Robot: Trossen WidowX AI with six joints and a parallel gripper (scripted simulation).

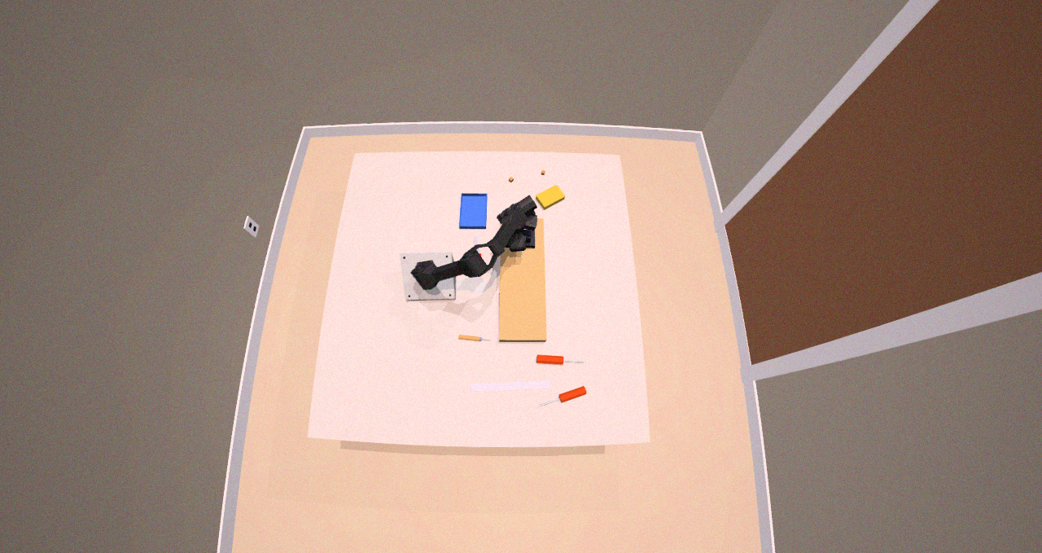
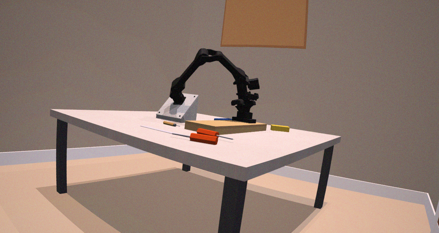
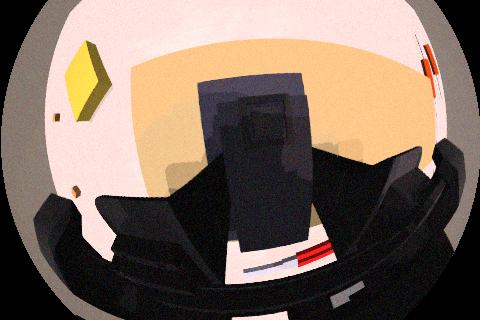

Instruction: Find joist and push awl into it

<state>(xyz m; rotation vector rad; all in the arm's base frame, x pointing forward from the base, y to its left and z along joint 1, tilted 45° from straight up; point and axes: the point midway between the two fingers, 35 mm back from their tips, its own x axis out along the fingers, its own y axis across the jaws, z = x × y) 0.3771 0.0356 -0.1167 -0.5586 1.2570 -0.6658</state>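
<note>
Now: gripper tip 190 mm past the blue tray, 180 mm to the right of it and 50 mm above it. Round my gripper tip: black stud finder: 10 mm ahead, 20 mm above; awl: 230 mm behind, 380 mm to the right, 60 mm below; yellow block: 160 mm ahead, 210 mm to the left, 50 mm below.
</note>
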